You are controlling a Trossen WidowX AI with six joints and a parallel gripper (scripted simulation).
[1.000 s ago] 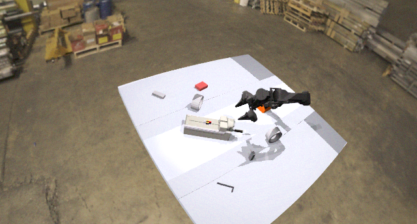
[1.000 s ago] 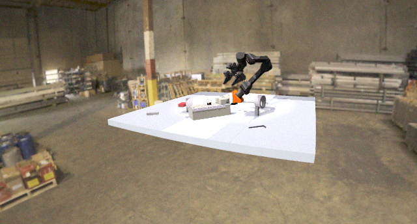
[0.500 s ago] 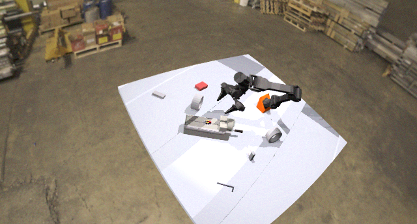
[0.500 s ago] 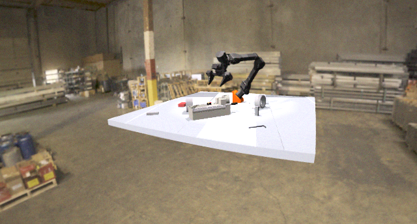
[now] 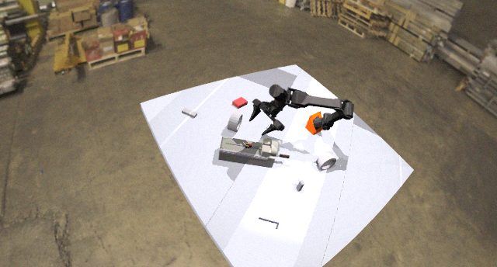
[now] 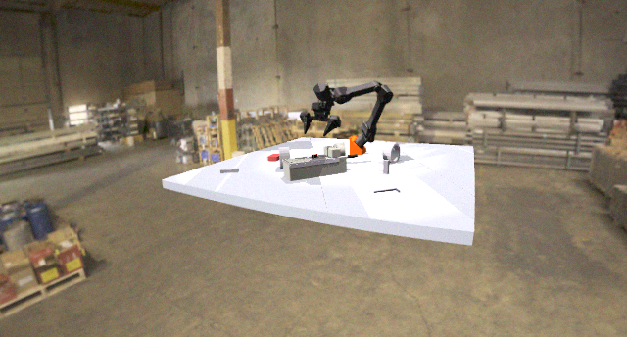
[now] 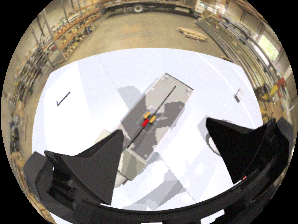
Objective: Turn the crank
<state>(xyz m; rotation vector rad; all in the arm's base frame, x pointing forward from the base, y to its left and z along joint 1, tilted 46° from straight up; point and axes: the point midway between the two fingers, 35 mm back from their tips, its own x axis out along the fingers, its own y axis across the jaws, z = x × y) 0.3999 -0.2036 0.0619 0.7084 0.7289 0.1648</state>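
Right now the dark crank handle is 150 mm to the left of my gripper tip, 100 mm below it and 70 mm behind it. From my gripper tip the other things lie so: grey bar: 410 mm to the right, 160 mm below, 90 mm ahead; red pointer: 80 mm below, 30 mm ahead, 20 mm to the left; small clip: 300 mm to the left, 140 mm below, 30 mm behind.
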